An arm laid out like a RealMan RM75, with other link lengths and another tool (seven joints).
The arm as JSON. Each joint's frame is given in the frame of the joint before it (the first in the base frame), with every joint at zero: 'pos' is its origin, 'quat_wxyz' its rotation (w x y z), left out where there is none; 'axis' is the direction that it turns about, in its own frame. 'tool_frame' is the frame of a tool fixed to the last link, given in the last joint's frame.
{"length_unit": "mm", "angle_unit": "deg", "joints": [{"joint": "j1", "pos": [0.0, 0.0, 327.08], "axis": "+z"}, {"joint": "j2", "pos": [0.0, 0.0, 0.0], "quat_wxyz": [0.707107, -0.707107, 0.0, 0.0], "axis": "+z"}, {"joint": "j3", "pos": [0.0, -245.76, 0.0], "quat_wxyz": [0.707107, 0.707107, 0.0, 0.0], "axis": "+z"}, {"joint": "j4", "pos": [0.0, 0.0, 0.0], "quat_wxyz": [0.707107, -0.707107, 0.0, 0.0], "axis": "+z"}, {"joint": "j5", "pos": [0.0, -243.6, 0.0], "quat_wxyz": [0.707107, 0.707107, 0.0, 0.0], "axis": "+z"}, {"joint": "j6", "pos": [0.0, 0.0, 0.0], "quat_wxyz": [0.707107, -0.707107, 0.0, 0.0], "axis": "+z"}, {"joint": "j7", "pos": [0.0, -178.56, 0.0], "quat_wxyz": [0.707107, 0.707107, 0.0, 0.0], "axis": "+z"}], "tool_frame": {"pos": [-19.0, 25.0, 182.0], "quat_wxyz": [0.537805, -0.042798, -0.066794, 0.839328]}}
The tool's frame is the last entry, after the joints.
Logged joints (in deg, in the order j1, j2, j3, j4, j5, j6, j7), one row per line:
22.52, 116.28, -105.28, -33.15, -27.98, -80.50, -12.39
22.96, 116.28, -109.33, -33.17, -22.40, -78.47, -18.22
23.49, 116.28, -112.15, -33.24, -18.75, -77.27, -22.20
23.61, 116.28, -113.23, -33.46, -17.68, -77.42, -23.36
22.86, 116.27, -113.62, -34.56, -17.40, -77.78, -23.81
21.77, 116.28, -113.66, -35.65, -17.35, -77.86, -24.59
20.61, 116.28, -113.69, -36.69, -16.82, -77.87, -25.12
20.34, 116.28, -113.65, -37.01, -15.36, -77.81, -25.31
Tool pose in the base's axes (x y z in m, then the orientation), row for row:
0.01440, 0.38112, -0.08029, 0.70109, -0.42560, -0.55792, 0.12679
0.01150, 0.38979, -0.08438, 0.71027, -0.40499, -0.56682, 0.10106
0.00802, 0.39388, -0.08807, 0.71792, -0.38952, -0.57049, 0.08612
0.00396, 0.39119, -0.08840, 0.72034, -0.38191, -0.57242, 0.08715
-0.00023, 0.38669, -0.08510, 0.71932, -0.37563, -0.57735, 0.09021
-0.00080, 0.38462, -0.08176, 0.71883, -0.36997, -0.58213, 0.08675
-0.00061, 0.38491, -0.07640, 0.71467, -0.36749, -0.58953, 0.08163
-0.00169, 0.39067, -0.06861, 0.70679, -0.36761, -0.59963, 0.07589
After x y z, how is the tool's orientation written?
As a quaternion, x y z w.
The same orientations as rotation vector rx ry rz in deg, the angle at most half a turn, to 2 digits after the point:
116.93, -70.98, -93.05
120.22, -68.55, -95.94
122.59, -66.51, -97.41
122.93, -65.17, -97.68
122.53, -63.99, -98.35
122.70, -63.15, -99.36
122.36, -62.92, -100.93
121.42, -63.15, -103.01

